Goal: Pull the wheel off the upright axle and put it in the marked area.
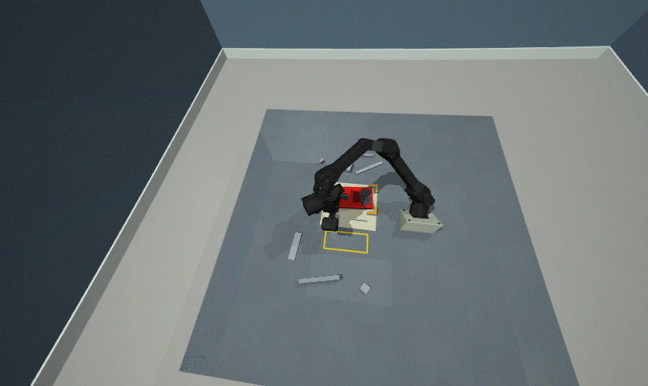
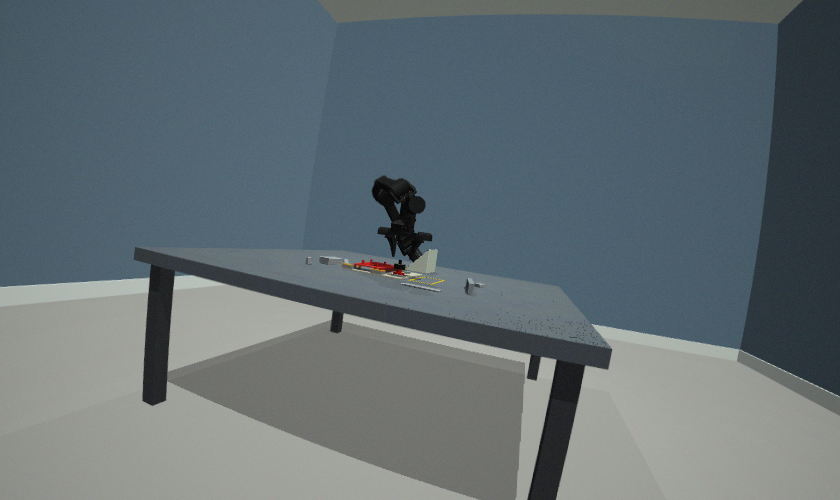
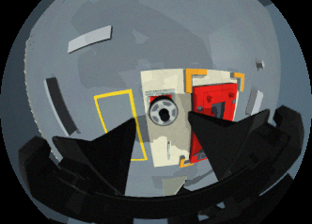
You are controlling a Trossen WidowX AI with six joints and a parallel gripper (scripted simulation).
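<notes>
My gripper tip is 3 cm above the wheel. Also, from my gripper tip: dark axle 1 cm behind, 3 cm below; then cream base plate 7 cm behind, 10 cm to the right, 6 cm below.
</notes>
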